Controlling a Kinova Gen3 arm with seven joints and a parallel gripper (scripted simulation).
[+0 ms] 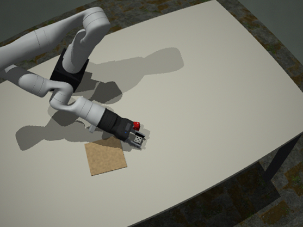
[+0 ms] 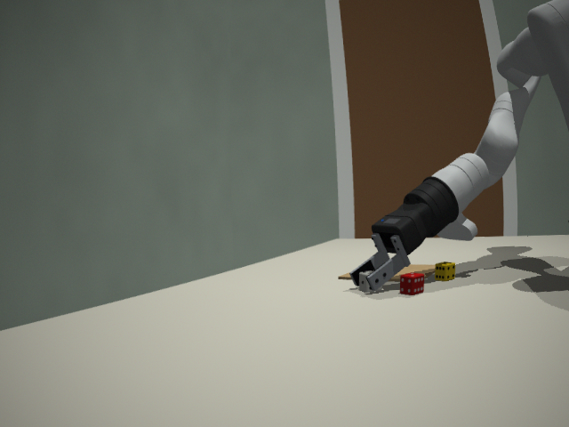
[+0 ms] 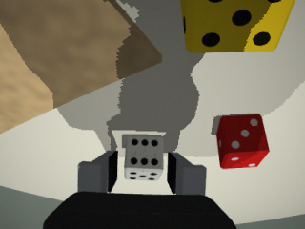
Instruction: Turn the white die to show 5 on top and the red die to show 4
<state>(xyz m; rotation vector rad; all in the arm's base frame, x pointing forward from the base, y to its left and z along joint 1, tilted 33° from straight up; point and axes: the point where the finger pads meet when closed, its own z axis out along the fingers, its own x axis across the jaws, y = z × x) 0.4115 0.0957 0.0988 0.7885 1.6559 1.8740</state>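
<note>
Now: hand 10 mm above the white die. The rest, counted from my hand: red die (60 mm behind, 20 mm to the left, 10 mm below); then brown mat (140 mm to the right, 20 mm below); then yellow die (100 mm behind, 80 mm to the right, 10 mm below).
</note>
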